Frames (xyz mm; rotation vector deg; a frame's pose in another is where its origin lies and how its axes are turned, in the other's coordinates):
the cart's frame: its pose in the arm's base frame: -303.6 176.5 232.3 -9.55 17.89 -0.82
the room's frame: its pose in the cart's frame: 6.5 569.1 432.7 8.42 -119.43 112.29
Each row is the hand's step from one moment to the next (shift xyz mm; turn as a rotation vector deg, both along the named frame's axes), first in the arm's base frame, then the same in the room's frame.
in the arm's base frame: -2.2 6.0 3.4 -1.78 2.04 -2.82
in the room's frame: 4.8 -2.1 -5.0 0.39 3.19 -2.23
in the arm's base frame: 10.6 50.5 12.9 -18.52 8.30 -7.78
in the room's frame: 7.7 -20.0 -48.7 12.90 16.01 -7.06
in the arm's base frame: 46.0 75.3 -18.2 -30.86 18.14 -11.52
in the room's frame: -33.1 -15.0 -82.4 23.08 25.17 -15.75
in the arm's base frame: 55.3 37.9 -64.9 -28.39 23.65 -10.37
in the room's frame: -72.5 21.6 -54.6 22.70 22.48 -21.27
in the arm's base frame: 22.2 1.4 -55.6 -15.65 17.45 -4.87
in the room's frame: -47.3 34.3 -13.2 13.81 11.38 -15.91
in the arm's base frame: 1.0 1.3 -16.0 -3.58 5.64 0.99
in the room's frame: -9.0 12.7 -4.0 4.58 0.73 -4.91
